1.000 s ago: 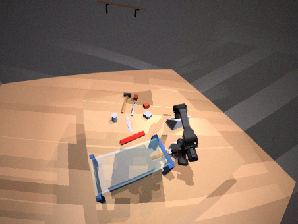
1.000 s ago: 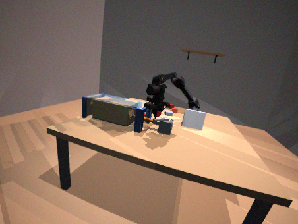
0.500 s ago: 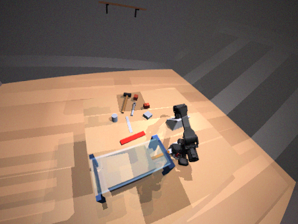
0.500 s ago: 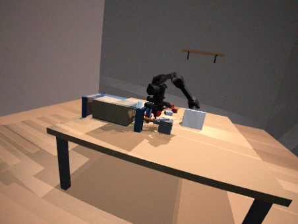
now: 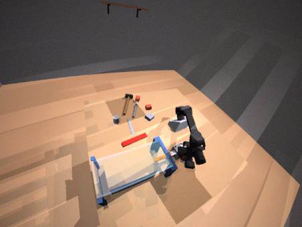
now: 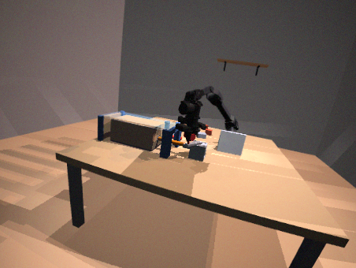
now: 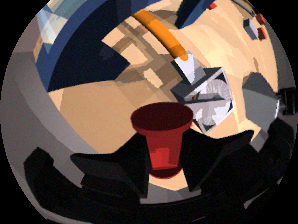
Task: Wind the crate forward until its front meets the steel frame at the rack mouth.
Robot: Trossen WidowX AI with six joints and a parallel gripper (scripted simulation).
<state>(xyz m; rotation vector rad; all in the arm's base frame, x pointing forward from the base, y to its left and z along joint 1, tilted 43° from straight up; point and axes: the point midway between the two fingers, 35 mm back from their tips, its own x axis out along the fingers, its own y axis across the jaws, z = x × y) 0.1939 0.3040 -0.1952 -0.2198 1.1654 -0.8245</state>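
Now: the grey winch 10 cm to the right of my gripper tip, 8 cm below it and 6 cm behind it. Round my gripper tip: red grip (2 cm above); blue frame (12 cm ahead, 8 cm to the right, 1 cm below); winch handle (3 cm to the right, 2 cm behind, 1 cm below).
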